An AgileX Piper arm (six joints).
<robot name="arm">
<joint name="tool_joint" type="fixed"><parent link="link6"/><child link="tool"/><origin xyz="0 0 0" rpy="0 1.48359 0"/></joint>
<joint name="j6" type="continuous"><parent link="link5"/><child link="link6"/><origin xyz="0.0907 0 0.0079" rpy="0 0 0"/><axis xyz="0.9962 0 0.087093"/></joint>
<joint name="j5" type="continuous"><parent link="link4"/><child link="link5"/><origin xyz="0 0 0" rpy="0 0 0"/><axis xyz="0 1 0"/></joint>
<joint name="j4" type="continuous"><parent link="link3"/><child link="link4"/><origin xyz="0.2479 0 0.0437" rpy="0 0 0"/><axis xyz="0.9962 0 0.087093"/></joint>
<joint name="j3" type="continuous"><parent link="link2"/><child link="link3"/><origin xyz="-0.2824 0 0.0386" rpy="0 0 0"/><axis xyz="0 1 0"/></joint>
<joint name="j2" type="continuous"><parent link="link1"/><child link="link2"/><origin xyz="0 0 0" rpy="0 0 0"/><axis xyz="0 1 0"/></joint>
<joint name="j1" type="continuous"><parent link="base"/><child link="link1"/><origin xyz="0 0 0.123" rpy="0 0 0"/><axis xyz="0 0 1"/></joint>
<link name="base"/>
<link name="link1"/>
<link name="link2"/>
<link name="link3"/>
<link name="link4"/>
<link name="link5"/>
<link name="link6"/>
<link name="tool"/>
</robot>
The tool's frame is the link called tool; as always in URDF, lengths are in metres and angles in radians. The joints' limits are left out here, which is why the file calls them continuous.
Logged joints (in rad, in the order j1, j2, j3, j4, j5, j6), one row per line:
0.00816, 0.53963, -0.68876, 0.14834, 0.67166, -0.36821
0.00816, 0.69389, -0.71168, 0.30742, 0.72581, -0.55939
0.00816, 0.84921, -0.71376, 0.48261, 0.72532, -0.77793
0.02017, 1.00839, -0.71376, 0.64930, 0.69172, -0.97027
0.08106, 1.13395, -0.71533, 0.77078, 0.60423, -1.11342
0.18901, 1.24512, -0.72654, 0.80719, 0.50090, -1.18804
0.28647, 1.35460, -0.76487, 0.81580, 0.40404, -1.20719
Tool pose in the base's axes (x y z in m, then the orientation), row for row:
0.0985, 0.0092, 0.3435, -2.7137, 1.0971, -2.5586
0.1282, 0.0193, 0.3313, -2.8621, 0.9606, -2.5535
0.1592, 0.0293, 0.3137, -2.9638, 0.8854, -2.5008
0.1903, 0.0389, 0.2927, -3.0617, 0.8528, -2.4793
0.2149, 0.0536, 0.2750, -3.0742, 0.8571, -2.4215
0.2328, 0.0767, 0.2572, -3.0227, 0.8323, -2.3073
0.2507, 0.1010, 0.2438, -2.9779, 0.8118, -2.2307
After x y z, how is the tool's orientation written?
As angles about the fixed x, y, z axes (roll, pitch, yaw), in radians.
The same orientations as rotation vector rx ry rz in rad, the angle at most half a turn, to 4 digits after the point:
-0.3175, 1.9740, -0.0644
-0.4720, 2.1020, 0.0352
-0.6171, 2.1610, 0.1453
-0.7079, 2.1873, 0.2526
-0.7773, 2.1652, 0.2977
-0.8840, 2.1454, 0.2891
-0.9516, 2.1297, 0.2689

